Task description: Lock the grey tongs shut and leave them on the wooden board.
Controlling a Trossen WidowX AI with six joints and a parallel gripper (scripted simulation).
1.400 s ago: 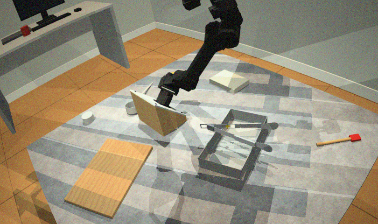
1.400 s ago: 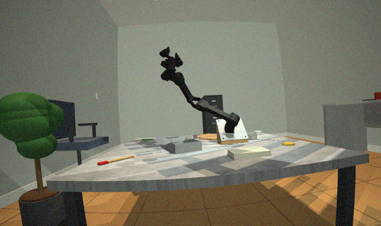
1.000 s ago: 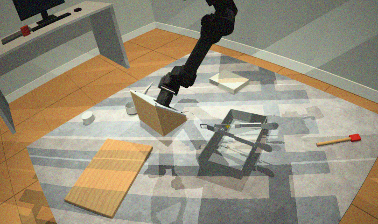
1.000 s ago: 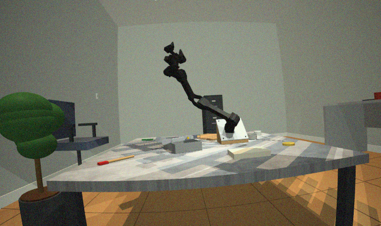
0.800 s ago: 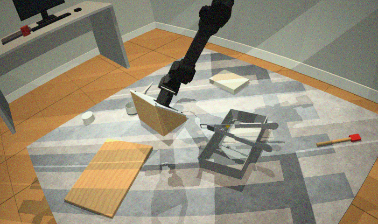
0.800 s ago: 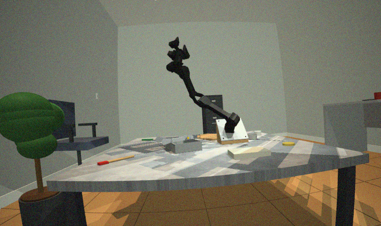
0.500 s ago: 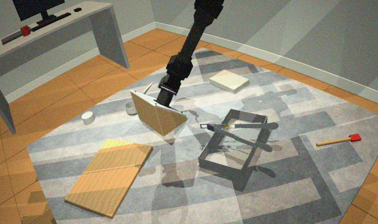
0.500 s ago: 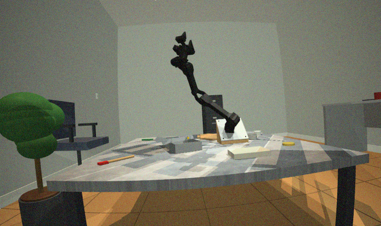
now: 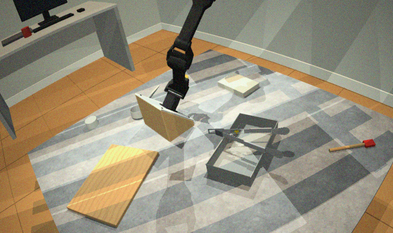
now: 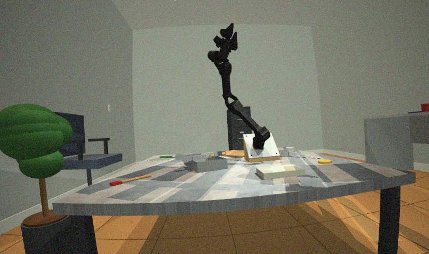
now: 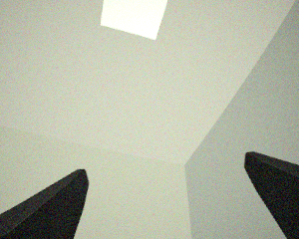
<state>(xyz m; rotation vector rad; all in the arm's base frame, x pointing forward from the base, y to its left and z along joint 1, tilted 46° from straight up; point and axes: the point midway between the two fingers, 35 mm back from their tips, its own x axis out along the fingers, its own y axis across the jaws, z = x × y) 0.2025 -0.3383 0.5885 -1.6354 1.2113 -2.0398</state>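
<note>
The yellow lock piece lies 180 mm ahead of my gripper tip, 70 mm to the right of it and 730 mm below it. Round my gripper tip: yellow disc: 430 mm behind, 70 mm to the left, 790 mm below; cream block: 130 mm behind, 220 mm to the left, 780 mm below; grey roasting tin: 230 mm ahead, 80 mm to the right, 770 mm below.
</note>
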